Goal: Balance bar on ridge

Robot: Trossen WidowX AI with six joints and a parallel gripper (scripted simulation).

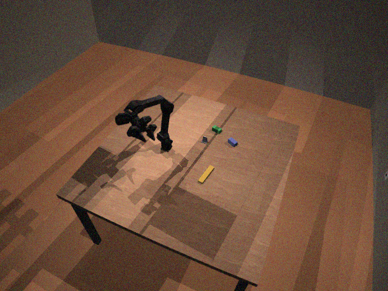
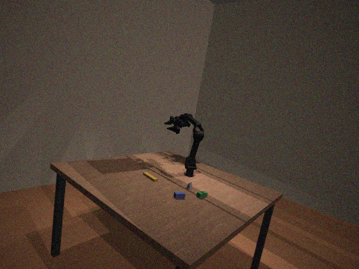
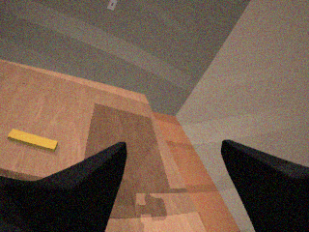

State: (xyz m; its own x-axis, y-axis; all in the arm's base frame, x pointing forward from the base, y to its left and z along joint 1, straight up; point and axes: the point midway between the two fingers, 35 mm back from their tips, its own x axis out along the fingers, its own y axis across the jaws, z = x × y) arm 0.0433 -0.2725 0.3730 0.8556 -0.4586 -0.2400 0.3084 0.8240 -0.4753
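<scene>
Right now the yellow bar is 36 cm below my gripper tip, 28 cm ahead of it and 18 cm to the left of it. The rest, counted from my gripper tip: blue block (52 cm to the left, 35 cm below, 34 cm ahead); then green block (60 cm to the left, 35 cm below, 19 cm ahead).
</scene>
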